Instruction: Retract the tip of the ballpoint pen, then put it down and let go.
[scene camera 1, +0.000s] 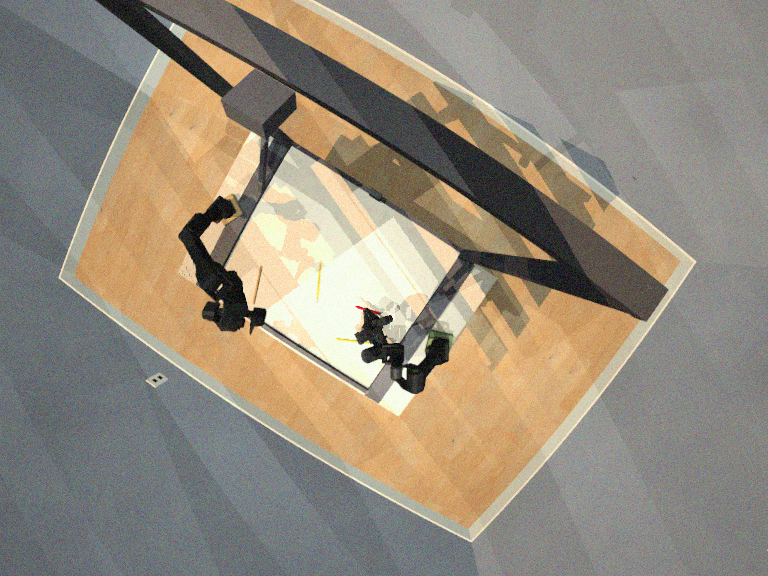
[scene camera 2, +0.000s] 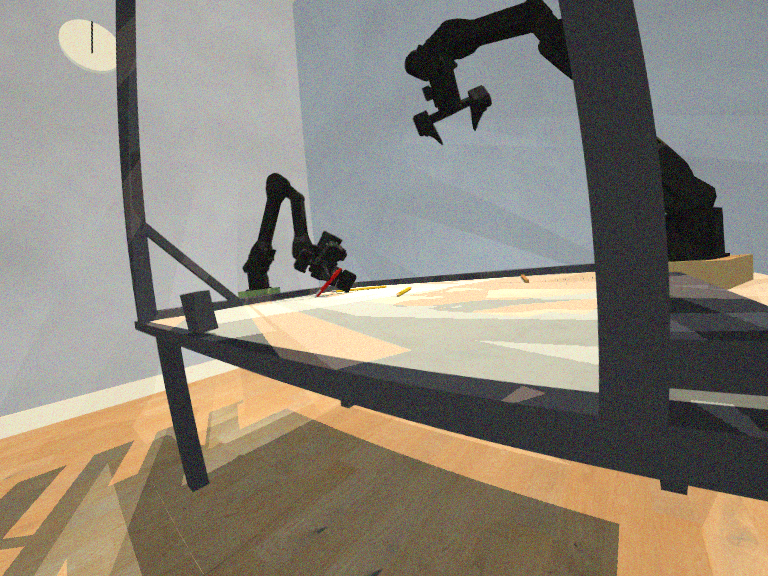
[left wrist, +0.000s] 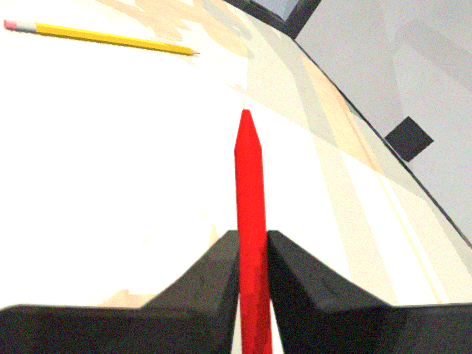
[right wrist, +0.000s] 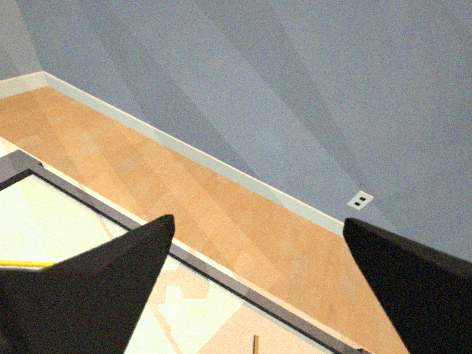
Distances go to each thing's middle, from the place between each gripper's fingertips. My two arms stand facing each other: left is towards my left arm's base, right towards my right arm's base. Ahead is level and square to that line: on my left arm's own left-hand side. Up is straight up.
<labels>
Now: left hand 1 cm to the right of the red ballpoint pen (left wrist: 255, 306) and 1 cm above it.
Now: the red ballpoint pen 220 mm behind my right hand, 330 mm to the left of it and 350 mm below it.
</labels>
